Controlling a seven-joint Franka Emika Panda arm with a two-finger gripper.
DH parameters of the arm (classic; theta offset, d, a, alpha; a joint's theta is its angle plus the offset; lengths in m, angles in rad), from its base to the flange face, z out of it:
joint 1: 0 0.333 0 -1.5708
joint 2: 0 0 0 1.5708
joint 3: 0 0.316 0.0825 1.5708
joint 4: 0 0 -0.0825 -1.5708
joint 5: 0 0.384 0 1.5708
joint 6: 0 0 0.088 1.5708
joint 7: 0 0.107 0 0
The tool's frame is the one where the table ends.
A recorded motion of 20 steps. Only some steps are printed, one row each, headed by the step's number.
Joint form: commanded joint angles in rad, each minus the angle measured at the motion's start. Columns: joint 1, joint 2, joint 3, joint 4, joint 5, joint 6, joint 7.
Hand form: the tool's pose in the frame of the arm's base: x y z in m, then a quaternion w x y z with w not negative. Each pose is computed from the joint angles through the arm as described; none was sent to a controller.
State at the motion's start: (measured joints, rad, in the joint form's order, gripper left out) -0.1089 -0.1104 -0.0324 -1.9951 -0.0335 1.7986 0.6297
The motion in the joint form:
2: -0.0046 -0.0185 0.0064 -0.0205 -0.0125 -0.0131 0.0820
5: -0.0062 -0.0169 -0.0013 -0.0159 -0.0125 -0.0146 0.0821
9: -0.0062 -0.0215 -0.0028 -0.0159 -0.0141 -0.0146 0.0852
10: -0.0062 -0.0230 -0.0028 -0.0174 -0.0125 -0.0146 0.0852
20: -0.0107 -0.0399 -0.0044 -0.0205 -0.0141 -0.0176 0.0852
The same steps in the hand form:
2: 0.5030 -0.0751 0.5008 0.03397 0.91199 -0.40658 -0.04273
5: 0.5031 -0.0800 0.5020 0.03313 0.91011 -0.41088 -0.04230
9: 0.5022 -0.0808 0.5044 0.03311 0.90932 -0.41285 -0.03990
10: 0.5017 -0.0806 0.5044 0.03234 0.90925 -0.41304 -0.04012
20: 0.4975 -0.0834 0.5113 0.03113 0.90823 -0.41585 -0.03493

